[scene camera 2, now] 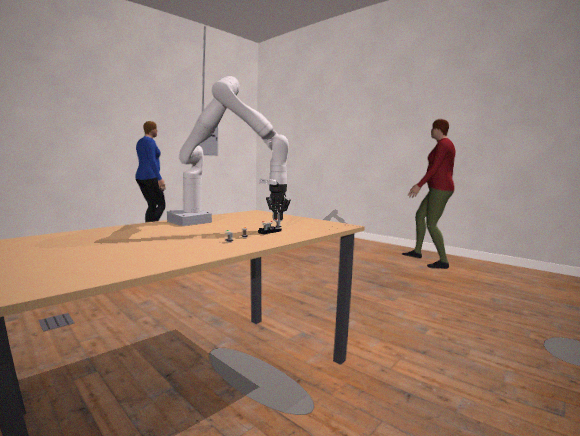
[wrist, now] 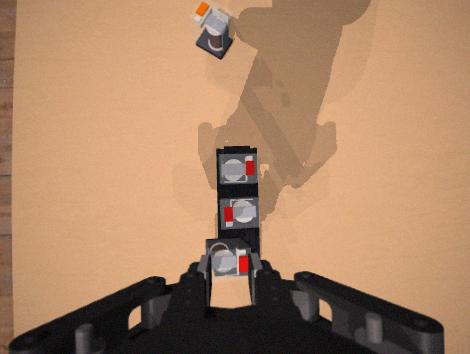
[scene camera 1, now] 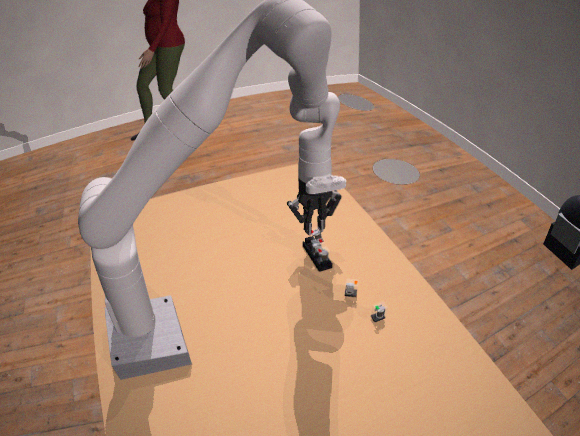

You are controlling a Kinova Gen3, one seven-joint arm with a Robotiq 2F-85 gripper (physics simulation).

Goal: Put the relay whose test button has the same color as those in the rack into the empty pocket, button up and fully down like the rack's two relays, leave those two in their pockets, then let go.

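Places are measured from the arm's base along level axes (x ahead, y left, z up), in millimetres.
Where they show: gripper, fingertip midpoint: (scene camera 2: 277,220) (wrist: 229,267) (scene camera 1: 314,231); arm's base, link origin: (scene camera 2: 192,211) (scene camera 1: 135,320).
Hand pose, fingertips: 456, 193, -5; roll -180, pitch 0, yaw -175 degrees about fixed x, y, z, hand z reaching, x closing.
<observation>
Each offset is from my fingertips to the top centre of the thing, as dx, dy, dz. Level surfaces: height alone.
The black rack @[-5, -38, -24] (scene camera 1: 325,266) (scene camera 2: 263,231) (wrist: 237,190) lies on the table. Two clear relays with red buttons sit in it, an end relay @[-2, -70, +1] (wrist: 233,170) and a middle relay @[-5, -38, +1] (wrist: 244,211), buttons up. My gripper (scene camera 1: 314,231) (scene camera 2: 278,224) (wrist: 229,267) is shut on a third red-button relay @[+3, -4, +11] (wrist: 223,262), at the rack's other end. Its button faces up. In the wrist view its dark base shows past the rack's left edge and looks larger than the seated relays, so it appears higher and slightly tilted. The pocket beneath is mostly hidden; whether the relay touches the rack cannot be told.
A relay with an orange button @[+27, -188, -3] (scene camera 1: 351,288) (scene camera 2: 244,232) (wrist: 215,27) stands on the table @[dz -47] (scene camera 1: 240,350) (scene camera 2: 125,260) near the rack. A green-button relay @[+57, -278, -3] (scene camera 1: 379,313) (scene camera 2: 229,236) stands farther off. Two people stand away from the table.
</observation>
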